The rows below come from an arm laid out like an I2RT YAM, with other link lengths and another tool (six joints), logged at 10 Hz.
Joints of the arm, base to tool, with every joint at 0 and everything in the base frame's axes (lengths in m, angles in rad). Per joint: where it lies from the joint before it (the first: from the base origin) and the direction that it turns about. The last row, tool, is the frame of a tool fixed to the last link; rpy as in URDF.
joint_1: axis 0 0 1 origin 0 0 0.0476
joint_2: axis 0 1 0 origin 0.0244 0.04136 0.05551
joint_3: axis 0 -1 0 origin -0.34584 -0.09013 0
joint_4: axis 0 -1 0 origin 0.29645 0.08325 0.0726
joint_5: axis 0 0 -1 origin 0.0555 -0.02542 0.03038
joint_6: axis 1 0 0 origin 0.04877 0 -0.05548
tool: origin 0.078 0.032 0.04 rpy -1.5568 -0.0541 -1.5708
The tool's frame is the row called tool.
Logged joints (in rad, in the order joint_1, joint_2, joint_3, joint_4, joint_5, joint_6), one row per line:
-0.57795, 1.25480, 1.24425, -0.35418, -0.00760, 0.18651
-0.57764, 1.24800, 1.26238, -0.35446, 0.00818, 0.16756
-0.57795, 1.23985, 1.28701, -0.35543, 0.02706, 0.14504
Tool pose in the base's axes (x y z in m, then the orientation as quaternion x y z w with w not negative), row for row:
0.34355, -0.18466, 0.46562, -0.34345, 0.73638, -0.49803, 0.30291
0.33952, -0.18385, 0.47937, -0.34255, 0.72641, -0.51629, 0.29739
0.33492, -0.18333, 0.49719, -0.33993, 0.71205, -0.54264, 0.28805
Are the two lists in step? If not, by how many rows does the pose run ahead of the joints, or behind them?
The pose runs 1 row ahead of the joints: the pose in row i belongs to the joints in row i + 1.
